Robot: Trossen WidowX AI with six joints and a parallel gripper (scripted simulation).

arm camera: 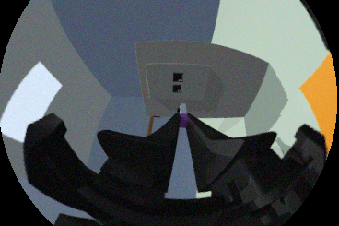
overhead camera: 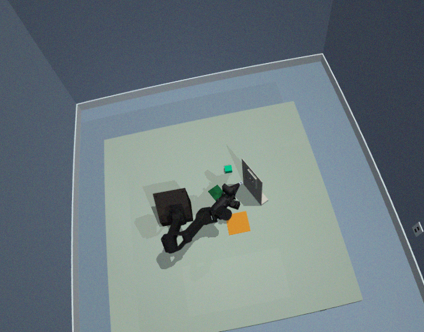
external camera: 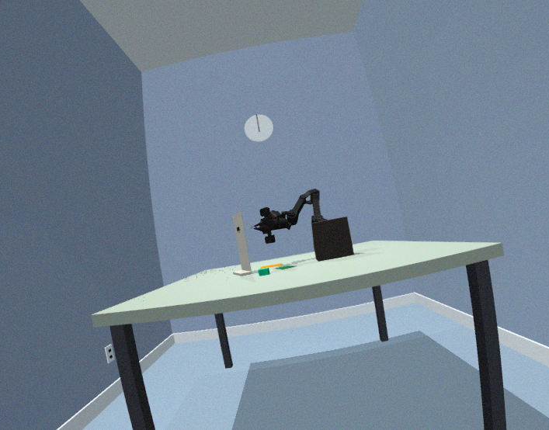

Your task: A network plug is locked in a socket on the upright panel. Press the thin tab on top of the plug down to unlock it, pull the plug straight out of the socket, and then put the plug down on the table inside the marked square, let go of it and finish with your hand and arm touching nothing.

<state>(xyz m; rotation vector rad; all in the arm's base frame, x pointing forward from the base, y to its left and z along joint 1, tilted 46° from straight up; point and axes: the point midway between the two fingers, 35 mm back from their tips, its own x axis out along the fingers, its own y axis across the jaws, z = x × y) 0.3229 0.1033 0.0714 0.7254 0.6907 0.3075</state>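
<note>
Now: gripper tip 220 mm above the orange marked square, 130 mm to the left of it and 40 mm past it. The rest, counted from my gripper tip: purple network plug: right at my gripper tip; dark green flat patch: 220 mm below, 130 mm behind, 60 mm to the left; upright grey panel: 80 mm below, 80 mm ahead, 30 mm to the left.
</note>
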